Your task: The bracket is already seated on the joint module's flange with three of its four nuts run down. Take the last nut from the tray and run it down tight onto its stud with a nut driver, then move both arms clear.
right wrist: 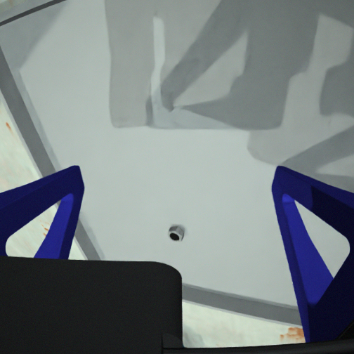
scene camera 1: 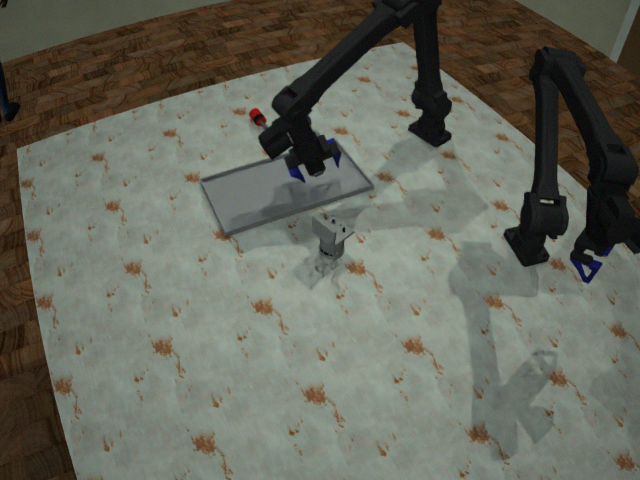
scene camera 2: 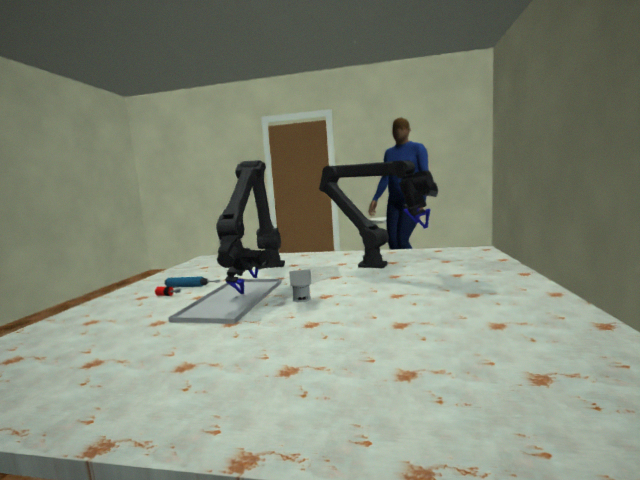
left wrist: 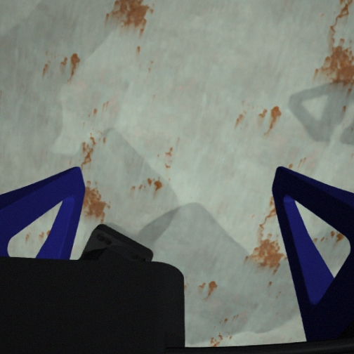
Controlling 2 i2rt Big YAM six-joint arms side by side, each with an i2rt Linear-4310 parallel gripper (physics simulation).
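Seen in the pictures: left gripper, fingertip midpoint: point(scene camera 1: 595, 268) point(scene camera 2: 421, 225); right gripper, fingertip midpoint: point(scene camera 2: 249, 285); left arm's base at its link origin: point(scene camera 1: 525, 247) point(scene camera 2: 372, 265); right arm's base at its link origin: point(scene camera 1: 429, 133) point(scene camera 2: 272, 265).
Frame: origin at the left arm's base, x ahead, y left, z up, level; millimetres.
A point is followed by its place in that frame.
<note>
The last nut point(right wrist: 176, 233) lies on the grey tray point(scene camera 1: 232, 201) {y -328, x 707, z 4 mm} point(scene camera 2: 206, 310) {y -371, x 681, z 4 mm} point(right wrist: 140, 200), below and between the fingers of my right gripper point(scene camera 1: 317, 171) {y -359, x 459, z 22 mm} point(scene camera 2: 248, 284) {y -359, x 459, z 22 mm} point(right wrist: 177, 176), which is open and empty above the tray. The grey bracket point(scene camera 1: 324, 228) {y -94, x 527, z 102 mm} point(scene camera 2: 299, 277) {y -101, x 531, z 86 mm} sits on the upright joint module point(scene camera 1: 331, 249) {y -88, x 509, z 32 mm} point(scene camera 2: 301, 292) {y -101, x 524, z 33 mm}; small dark studs or nuts show on it, too small to tell apart. A red-handled driver point(scene camera 1: 257, 116) {y -655, x 581, z 33 mm} point(scene camera 2: 164, 291) {y -656, x 592, z 22 mm} and a blue-handled driver point(scene camera 2: 185, 281) {y -663, x 477, z 28 mm} lie beyond the tray. My left gripper point(scene camera 1: 598, 266) {y 223, x 14, z 186 mm} point(scene camera 2: 421, 219) {y 223, x 14, z 186 mm} point(left wrist: 178, 177) is open and empty, high above the table.
The joint module stands close to the tray's near long side in scene camera 1. The right arm reaches over the tray and partly hides the driver area there. The rust-spotted table point(scene camera 1: 232, 361) {y 131, x 782, z 0 mm} point(scene camera 2: 336, 413) {y 210, x 1016, z 0 mm} carries everything. A person point(scene camera 2: 407, 165) stands behind the left arm.
</note>
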